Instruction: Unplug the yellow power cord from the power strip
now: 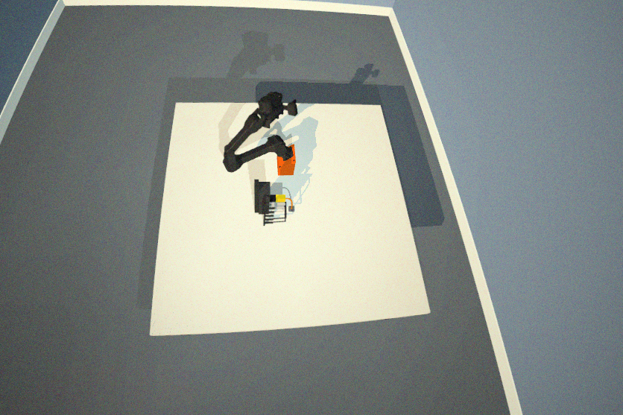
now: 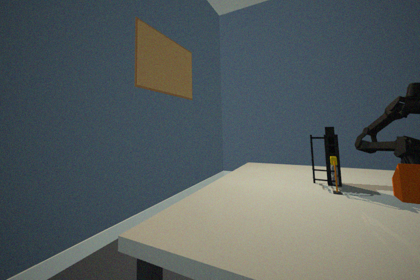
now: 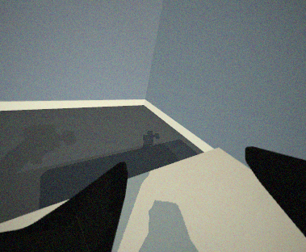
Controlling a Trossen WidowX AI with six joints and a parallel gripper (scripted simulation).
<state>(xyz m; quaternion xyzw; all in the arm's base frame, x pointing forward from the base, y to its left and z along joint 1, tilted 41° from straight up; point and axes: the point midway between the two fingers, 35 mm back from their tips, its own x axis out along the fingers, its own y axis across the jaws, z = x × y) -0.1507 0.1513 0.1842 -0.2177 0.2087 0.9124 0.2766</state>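
Right now my gripper tip is 46 cm short of the yellow plug, 20 cm above it and 11 cm to the left of it.
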